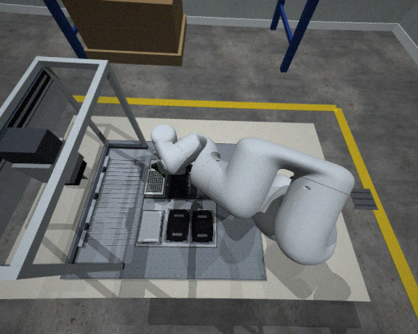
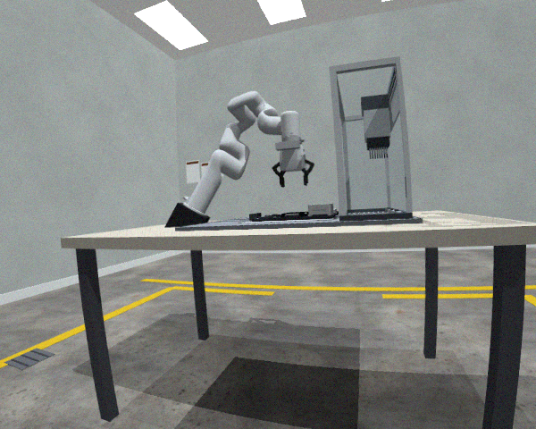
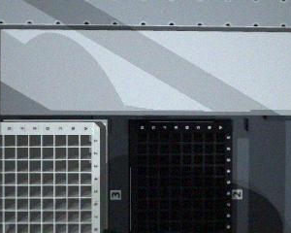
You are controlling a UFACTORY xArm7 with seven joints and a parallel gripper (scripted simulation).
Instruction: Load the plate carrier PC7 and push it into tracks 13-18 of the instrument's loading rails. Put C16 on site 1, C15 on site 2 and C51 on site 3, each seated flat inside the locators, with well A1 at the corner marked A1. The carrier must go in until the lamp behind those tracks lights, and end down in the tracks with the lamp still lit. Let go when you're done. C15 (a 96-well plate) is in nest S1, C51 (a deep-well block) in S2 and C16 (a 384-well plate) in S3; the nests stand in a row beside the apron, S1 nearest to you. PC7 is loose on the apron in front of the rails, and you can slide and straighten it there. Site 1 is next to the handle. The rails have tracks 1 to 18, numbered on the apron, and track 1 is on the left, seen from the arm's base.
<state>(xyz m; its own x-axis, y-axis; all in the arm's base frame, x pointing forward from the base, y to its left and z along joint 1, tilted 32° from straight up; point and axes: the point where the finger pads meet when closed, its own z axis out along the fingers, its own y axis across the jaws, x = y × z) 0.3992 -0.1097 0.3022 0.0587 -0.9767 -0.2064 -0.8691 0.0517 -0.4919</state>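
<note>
Now: hand 20 cm to the right of the nest S3, 13 cm above it and 9 cm short of it. From my hand the other things lie so: dark carrier PC7: 12 cm below, 1 cm behind; then black 96-well plate C15: 12 cm below; then white 384-well plate C16: 11 cm below, 10 cm ahead, 1 cm to the left.
</note>
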